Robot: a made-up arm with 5 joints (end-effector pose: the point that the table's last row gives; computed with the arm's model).
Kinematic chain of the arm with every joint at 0, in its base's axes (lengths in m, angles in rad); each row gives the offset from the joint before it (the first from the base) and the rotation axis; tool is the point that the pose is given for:
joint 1: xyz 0 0 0.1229 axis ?
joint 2: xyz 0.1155 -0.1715 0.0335 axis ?
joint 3: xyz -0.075 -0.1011 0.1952 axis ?
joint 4: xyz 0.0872 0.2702 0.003 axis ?
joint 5: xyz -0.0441 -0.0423 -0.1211 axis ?
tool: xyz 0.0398 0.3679 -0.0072
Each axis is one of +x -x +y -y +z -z.
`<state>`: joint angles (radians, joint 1 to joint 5).
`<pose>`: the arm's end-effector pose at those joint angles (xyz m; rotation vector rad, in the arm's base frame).
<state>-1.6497 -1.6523 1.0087 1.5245 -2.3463</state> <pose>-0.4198 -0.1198 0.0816 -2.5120 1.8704 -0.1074</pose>
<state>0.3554 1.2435 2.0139 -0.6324 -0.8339</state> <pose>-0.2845 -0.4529 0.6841 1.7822 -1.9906 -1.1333</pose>
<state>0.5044 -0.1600 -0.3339 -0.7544 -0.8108</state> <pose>0.4363 0.0241 0.2100 0.5847 0.4262 -1.4123</pose>
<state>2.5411 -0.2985 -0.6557 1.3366 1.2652</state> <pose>0.2111 0.1755 0.3964 1.1280 1.2938 -0.5929</pose>
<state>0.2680 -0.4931 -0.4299 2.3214 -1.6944</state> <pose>0.4830 -0.0673 0.2505 -2.2414 -1.4650 -0.1054</pose>
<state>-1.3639 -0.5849 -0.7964 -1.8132 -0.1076</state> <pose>-0.1211 0.4051 0.3269 0.6368 0.9808 0.3200</pose>
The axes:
joint 1: -z
joint 2: +x
joint 3: -y
joint 4: -x
joint 5: +z

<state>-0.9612 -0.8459 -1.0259 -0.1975 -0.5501</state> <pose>0.0135 0.1334 -0.2215 -1.0370 0.2506 -0.1488</pose>
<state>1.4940 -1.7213 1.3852 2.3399 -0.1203</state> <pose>0.1562 -0.1865 0.2550 2.3504 0.0844 -0.2872</pose>
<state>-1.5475 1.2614 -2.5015 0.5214 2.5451</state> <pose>0.4873 0.2186 0.0709 -0.8291 -1.0101 0.1663</pose>
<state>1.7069 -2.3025 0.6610 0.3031 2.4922</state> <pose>-0.0120 0.1125 0.2503 0.8984 2.5498 1.0131</pose>
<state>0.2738 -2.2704 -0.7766 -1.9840 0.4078</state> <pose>0.2482 0.0286 -0.2788 -0.3911 -0.2950 -0.5303</pose>
